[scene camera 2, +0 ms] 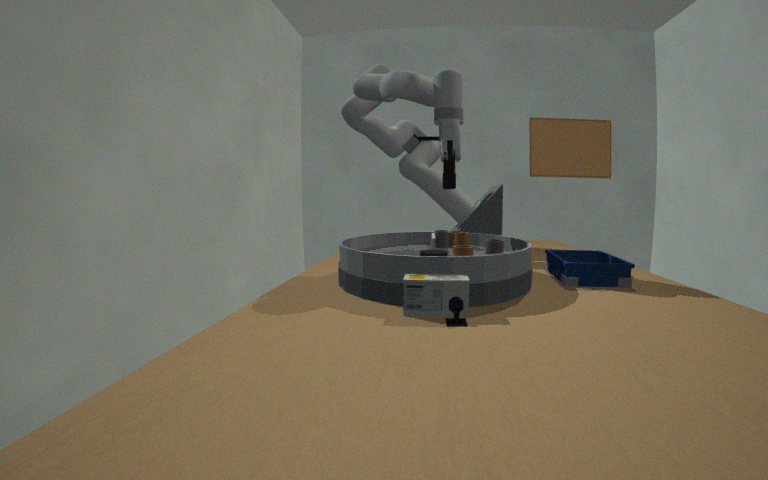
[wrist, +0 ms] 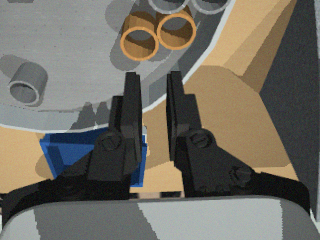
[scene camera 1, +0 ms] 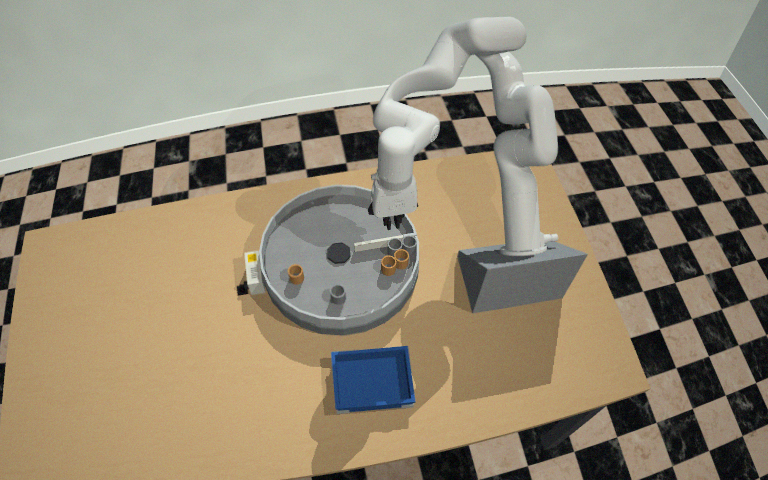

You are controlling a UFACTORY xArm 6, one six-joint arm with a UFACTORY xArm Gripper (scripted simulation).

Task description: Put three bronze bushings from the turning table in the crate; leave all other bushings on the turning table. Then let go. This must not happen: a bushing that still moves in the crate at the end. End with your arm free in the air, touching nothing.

Labels:
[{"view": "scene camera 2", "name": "my gripper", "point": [449, 188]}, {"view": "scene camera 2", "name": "blue crate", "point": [597, 269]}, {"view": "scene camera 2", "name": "grey turning table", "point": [402, 249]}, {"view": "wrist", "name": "my gripper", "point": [153, 91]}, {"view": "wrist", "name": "bronze bushing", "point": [178, 39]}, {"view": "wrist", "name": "bronze bushing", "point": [137, 50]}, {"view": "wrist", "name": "blue crate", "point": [60, 149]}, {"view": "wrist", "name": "grey turning table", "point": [81, 54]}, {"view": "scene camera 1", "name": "my gripper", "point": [392, 224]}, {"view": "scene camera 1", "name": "blue crate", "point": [371, 375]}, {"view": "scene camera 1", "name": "grey turning table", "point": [319, 235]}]

